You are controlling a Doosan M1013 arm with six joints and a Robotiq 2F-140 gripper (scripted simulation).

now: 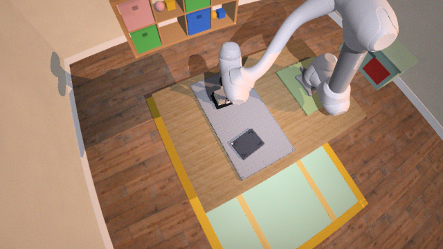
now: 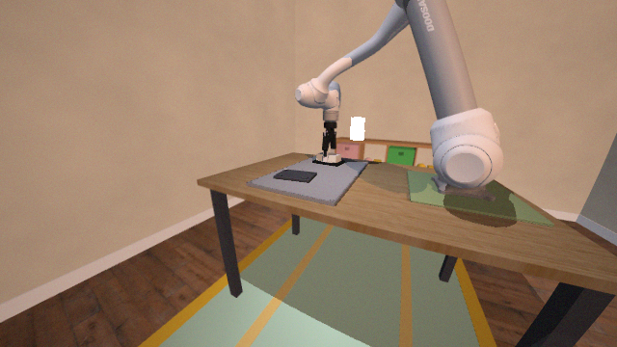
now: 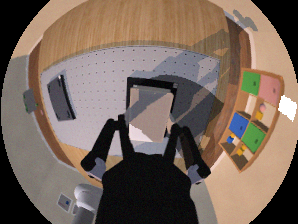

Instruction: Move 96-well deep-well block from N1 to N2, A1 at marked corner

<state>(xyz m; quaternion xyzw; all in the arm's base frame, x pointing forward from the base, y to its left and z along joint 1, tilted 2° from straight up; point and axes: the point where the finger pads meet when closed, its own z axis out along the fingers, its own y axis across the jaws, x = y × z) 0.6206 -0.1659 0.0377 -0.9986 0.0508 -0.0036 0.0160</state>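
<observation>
Now: hand 30 mm above the nest n1. From my hand the other things lie so: dark nest N2 (30 mm ahead, 340 mm to the left, 30 mm below); then white deep-well block (10 mm below).
</observation>
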